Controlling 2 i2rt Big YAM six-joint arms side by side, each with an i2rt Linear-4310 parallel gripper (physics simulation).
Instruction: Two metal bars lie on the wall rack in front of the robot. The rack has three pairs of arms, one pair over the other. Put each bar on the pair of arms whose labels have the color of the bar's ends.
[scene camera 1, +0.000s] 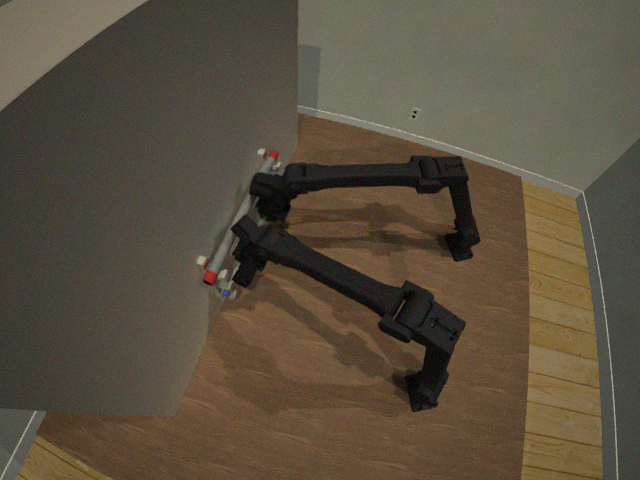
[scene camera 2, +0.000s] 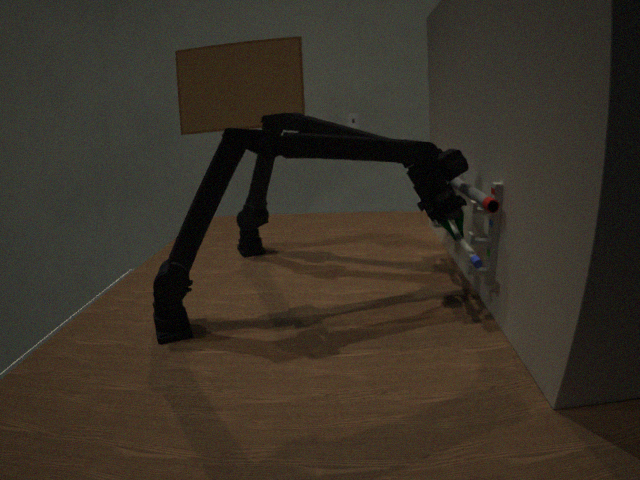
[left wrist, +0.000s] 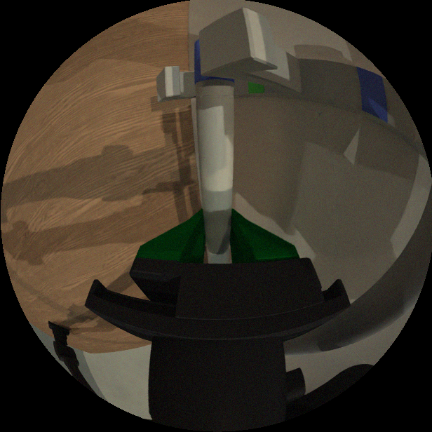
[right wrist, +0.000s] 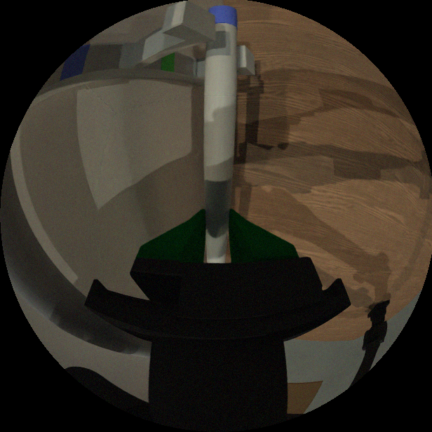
Observation:
The pictures show: the left gripper, the right gripper, a blue-ended bar, a red-ended bar and a grey wall panel.

